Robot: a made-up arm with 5 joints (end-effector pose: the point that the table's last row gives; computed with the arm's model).
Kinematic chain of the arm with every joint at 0, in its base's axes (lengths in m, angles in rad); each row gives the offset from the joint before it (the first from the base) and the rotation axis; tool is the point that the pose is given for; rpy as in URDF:
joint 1: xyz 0 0 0.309 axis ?
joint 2: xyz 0 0 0 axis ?
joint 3: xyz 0.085 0 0.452 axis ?
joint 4: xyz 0.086 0 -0.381 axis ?
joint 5: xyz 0.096 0 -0.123 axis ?
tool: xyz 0 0 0 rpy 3.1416 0 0
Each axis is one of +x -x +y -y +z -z.
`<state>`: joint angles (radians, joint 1 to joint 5).
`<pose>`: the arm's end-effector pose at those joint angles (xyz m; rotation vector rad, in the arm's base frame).
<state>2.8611 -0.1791 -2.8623 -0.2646 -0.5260</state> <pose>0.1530 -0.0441 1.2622 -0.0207 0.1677 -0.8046</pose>
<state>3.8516 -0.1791 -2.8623 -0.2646 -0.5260</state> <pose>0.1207 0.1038 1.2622 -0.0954 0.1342 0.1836</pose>
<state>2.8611 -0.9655 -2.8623 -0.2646 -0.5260</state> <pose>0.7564 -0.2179 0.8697 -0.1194 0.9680 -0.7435</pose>
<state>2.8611 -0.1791 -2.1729 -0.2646 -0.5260</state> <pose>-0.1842 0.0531 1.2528 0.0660 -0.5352 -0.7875</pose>
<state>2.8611 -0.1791 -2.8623 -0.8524 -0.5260</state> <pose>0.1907 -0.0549 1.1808 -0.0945 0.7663 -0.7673</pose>
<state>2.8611 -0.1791 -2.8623 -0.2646 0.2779</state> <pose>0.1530 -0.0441 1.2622 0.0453 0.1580 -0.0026</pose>
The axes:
joint 1: +z
joint 2: +y
joint 3: +y
joint 4: +y
joint 5: -z

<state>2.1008 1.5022 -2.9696 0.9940 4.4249</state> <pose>-0.4985 0.8508 0.2357 1.1924 -2.7529 -0.7184</pose>
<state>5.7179 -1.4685 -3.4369 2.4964 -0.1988</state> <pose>-0.6650 0.4218 0.4379 0.9131 -0.1692 2.2462</pose>
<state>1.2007 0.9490 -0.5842 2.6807 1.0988</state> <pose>0.0919 0.2368 0.2298 0.0989 0.0050 -0.8414</pose>
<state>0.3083 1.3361 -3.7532 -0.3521 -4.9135</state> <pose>0.5744 0.1829 0.8232 -0.3514 0.2062 -1.4454</pose>
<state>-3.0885 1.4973 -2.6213 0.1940 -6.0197</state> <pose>-0.9924 -0.0527 0.1738 -0.2328 -2.2049 0.1753</pose>
